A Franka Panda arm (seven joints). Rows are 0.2 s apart.
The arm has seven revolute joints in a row. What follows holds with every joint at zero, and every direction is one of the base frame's. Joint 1 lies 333 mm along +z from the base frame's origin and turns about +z. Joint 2 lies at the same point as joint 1 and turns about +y. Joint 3 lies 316 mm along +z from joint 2 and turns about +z. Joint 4 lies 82.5 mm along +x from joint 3 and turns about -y. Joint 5 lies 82.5 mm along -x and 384 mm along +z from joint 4 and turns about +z. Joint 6 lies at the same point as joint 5 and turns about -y. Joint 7 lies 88 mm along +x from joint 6 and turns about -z. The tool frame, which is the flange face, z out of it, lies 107 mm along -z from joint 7; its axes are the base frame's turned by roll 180, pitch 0 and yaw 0 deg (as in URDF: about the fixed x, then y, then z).
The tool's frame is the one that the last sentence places.
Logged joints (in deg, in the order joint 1, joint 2, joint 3, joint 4, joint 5, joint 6, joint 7), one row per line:
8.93 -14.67 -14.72 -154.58 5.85 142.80 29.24
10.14 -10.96 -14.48 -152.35 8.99 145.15 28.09
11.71 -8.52 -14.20 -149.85 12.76 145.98 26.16
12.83 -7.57 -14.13 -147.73 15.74 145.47 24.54
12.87 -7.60 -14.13 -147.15 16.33 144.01 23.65
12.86 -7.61 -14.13 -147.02 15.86 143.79 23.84
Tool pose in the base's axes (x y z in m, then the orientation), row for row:
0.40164 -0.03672 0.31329 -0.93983 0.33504 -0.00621 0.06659
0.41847 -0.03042 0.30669 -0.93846 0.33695 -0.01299 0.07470
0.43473 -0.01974 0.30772 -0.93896 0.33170 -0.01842 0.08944
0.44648 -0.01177 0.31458 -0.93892 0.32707 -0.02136 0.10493
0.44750 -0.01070 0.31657 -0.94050 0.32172 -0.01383 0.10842
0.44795 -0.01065 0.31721 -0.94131 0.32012 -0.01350 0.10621
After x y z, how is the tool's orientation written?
As a quaternion, x y z w.
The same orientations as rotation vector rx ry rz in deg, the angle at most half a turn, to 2 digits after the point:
-162.35 57.88 -1.07
-161.33 57.93 -2.23
-160.02 56.53 -3.14
-158.57 55.24 -3.61
-158.52 54.22 -2.33
-158.86 54.02 -2.28

